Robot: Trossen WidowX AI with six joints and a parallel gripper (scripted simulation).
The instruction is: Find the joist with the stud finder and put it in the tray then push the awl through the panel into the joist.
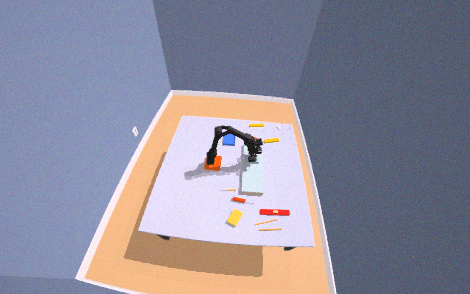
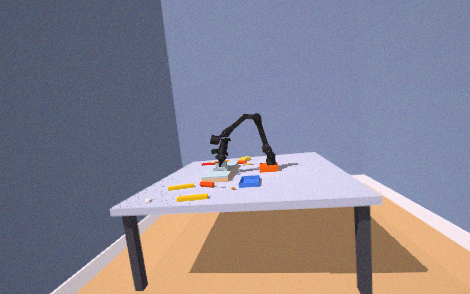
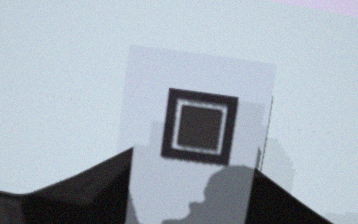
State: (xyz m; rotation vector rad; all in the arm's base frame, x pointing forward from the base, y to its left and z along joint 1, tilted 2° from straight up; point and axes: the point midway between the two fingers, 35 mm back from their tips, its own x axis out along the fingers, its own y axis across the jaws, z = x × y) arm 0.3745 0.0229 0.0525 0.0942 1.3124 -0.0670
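The blue tray is 29 cm to the left of my gripper tip, 21 cm behind it and 5 cm below it. Round my gripper tip: awl: 28 cm to the right, 24 cm behind, 6 cm below; red level: 48 cm to the right, 13 cm ahead, 5 cm below; stud finder: 2 cm above.
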